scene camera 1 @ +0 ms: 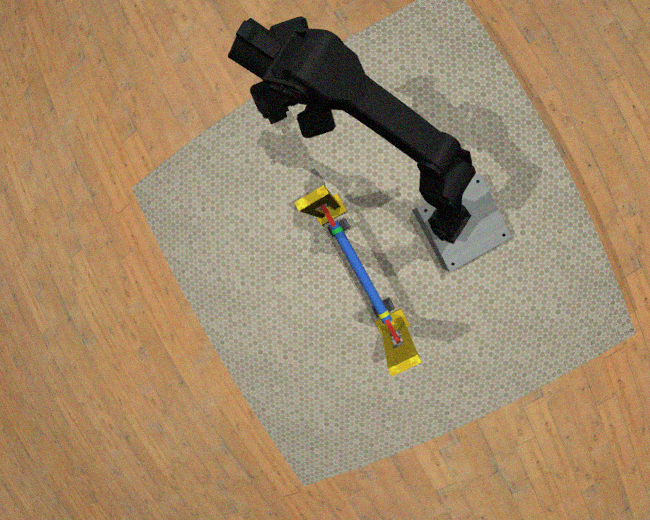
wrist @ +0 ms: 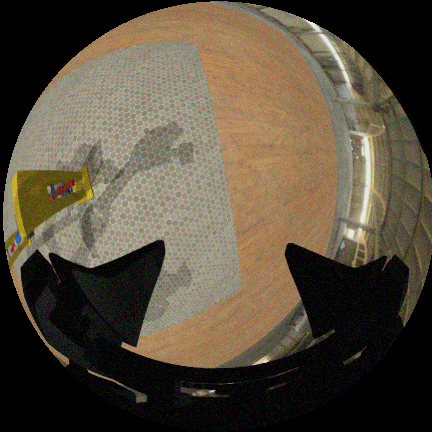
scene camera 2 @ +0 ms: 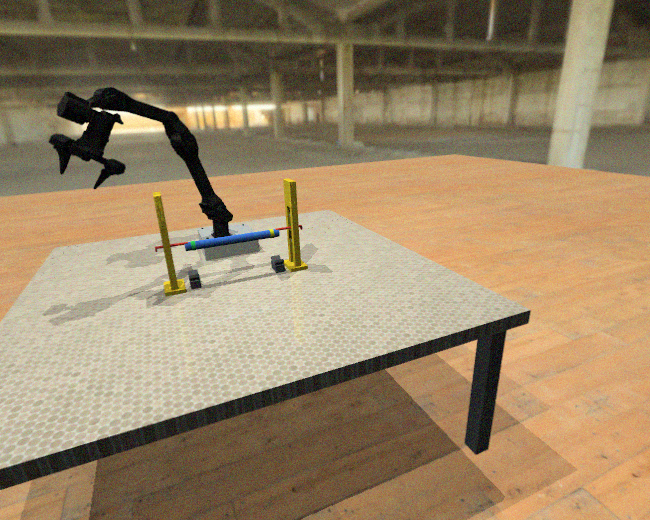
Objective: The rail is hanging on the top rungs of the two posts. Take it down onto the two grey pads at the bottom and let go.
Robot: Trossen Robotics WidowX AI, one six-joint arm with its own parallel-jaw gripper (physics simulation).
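Seen in the pictures: gripper, fingertip midpoint: (wrist: 227, 249) (scene camera 2: 78, 181); arm's base at its link origin: (scene camera 1: 443, 223) (scene camera 2: 221, 235).
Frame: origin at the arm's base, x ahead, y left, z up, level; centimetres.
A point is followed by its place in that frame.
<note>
The blue rail (scene camera 1: 360, 272) @(x 25.9, y -2.0, z 6.9 cm) (scene camera 2: 233, 239) @(x 27.2, y -2.1, z 6.0 cm), with red rods at its ends, hangs level between two yellow posts, well above the table. In scene camera 2 these are the left post (scene camera 2: 166, 246) @(x 27.9, y -22.1, z 7.7 cm) and the right post (scene camera 2: 291, 197) @(x 30.9, y 17.2, z 17.6 cm). The rail's green band is near the left post, its yellow band near the right. Two dark grey pads (scene camera 2: 195, 279) @(x 27.2, y -15.5, z -4.6 cm) (scene camera 2: 277, 264) @(x 29.4, y 11.0, z -4.6 cm) stand on the table below, just inside the posts. My gripper (scene camera 2: 79, 180) @(x 12.1, y -41.0, z 26.7 cm) (wrist: 227, 249) @(x 12.1, y -41.0, z 26.7 cm) is open and empty, higher than the post tops and off beyond the green-band end. In the wrist view, a post (wrist: 37, 197) @(x 23.9, y -22.7, z 17.4 cm) shows at the left.
The arm's grey base plate (scene camera 1: 479, 238) @(x -6.5, y 9.2, z -0.7 cm) sits on the hexagon-patterned table top (scene camera 1: 243, 325) @(x 69.8, y -6.7, z -7.4 cm) (scene camera 2: 325, 325) @(x 68.8, y 8.2, z -7.4 cm), to the side of the rail. The arm reaches high over the table. Wooden floor surrounds the table, and the table's dark front edge (scene camera 2: 325, 374) @(x 85.2, y -0.6, z -8.1 cm) shows in scene camera 2.
</note>
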